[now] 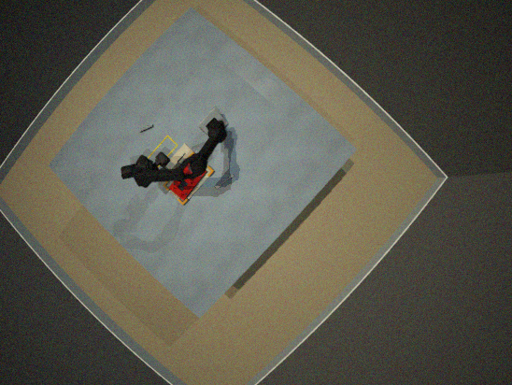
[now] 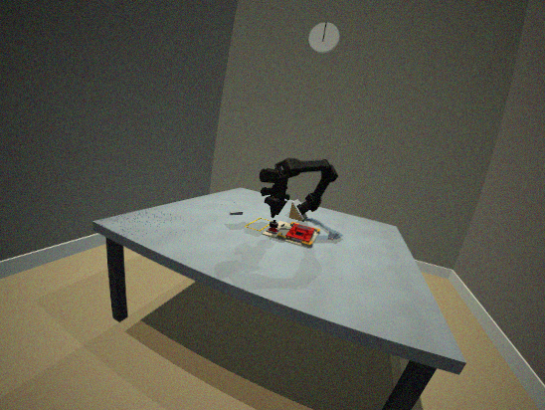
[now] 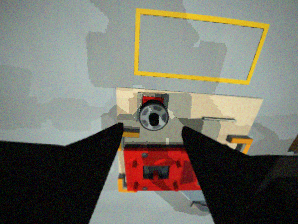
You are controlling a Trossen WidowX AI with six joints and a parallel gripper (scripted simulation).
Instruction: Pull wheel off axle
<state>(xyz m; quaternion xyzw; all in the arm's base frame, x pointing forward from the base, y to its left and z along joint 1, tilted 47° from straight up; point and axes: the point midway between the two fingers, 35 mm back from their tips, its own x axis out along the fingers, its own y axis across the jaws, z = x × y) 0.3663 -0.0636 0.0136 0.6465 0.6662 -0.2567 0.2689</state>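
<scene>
Right now my gripper tip is 40 mm above the wheel. Also, from my gripper tip: light piece (200 mm behind, 270 mm to the left, 80 mm below); thin upright axle (50 mm below); beige base plate (60 mm behind, 100 mm to the left, 70 mm below).
</scene>
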